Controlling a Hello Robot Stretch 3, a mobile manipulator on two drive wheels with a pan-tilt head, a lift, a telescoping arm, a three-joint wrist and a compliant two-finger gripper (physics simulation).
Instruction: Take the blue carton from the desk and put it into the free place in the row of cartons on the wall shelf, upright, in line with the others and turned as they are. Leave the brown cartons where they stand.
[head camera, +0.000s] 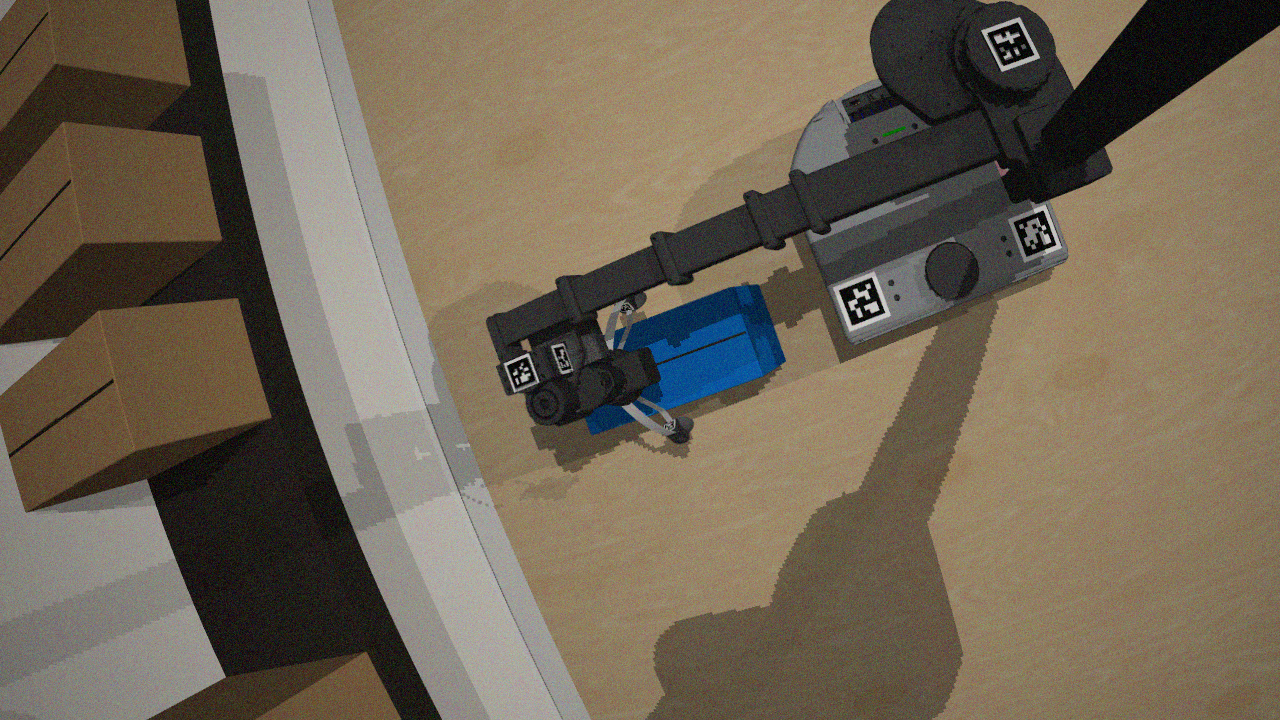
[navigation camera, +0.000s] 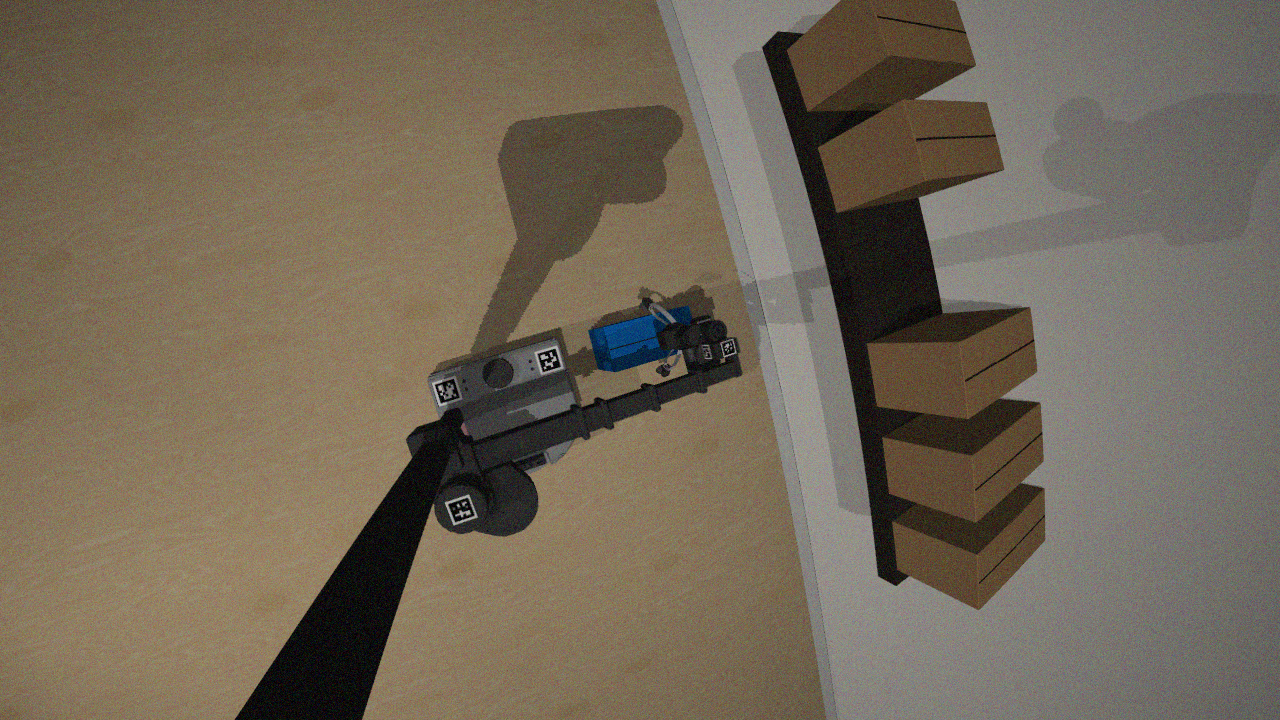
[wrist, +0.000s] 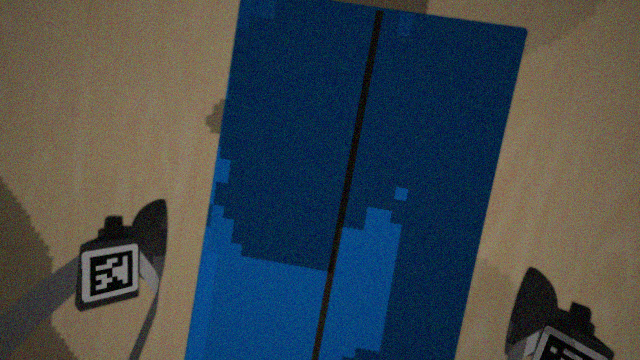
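Where they show: gripper, fingertip midpoint: (head camera: 659, 362) (navigation camera: 652, 337); robot's base, link origin: (head camera: 948, 268) (navigation camera: 497, 371).
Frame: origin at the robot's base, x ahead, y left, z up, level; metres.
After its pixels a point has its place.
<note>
The blue carton (head camera: 716, 353) @(x -0.007, y -0.331, z 0.181 m) (navigation camera: 631, 344) @(x -0.022, y -0.344, z 0.181 m) (wrist: 425, 125) lies on the wood-coloured surface, its face with the dark seam towards the wrist camera. My gripper (head camera: 655, 367) @(x -0.022, y -0.415, z 0.156 m) (navigation camera: 655, 335) @(x -0.022, y -0.415, z 0.156 m) (wrist: 334, 261) @(x -0.022, y -0.415, z 0.156 m) is open over the carton's end away from the base. In the wrist view one fingertip shows on each side of the carton, with a gap on both sides; how high the tips are beside it I cannot tell. The carton runs slightly slanted there. The dark wall shelf (head camera: 232, 555) @(x 0.012, y -0.737, z 0.703 m) (navigation camera: 886, 259) @(x 0.037, y -0.700, z 0.703 m) holds a row of brown cartons, with a free place between two of them.
Brown cartons (head camera: 179, 385) @(x -0.143, y -0.596, z 0.811 m) (navigation camera: 921, 376) @(x -0.153, y -0.596, z 0.808 m) stand on both sides of the free place. The robot's base (head camera: 948, 259) @(x -0.011, y 0.000, z 0.176 m) (navigation camera: 496, 376) @(x -0.001, y 0.006, z 0.175 m) is close to the carton's other end. The arm (head camera: 716, 237) @(x -0.105, y -0.204, z 0.500 m) (navigation camera: 626, 404) @(x -0.099, y -0.201, z 0.500 m) runs alongside the carton. A pale wall (navigation camera: 1163, 402) @(x -0.263, y -0.850, z 1.065 m) is behind the shelf.
</note>
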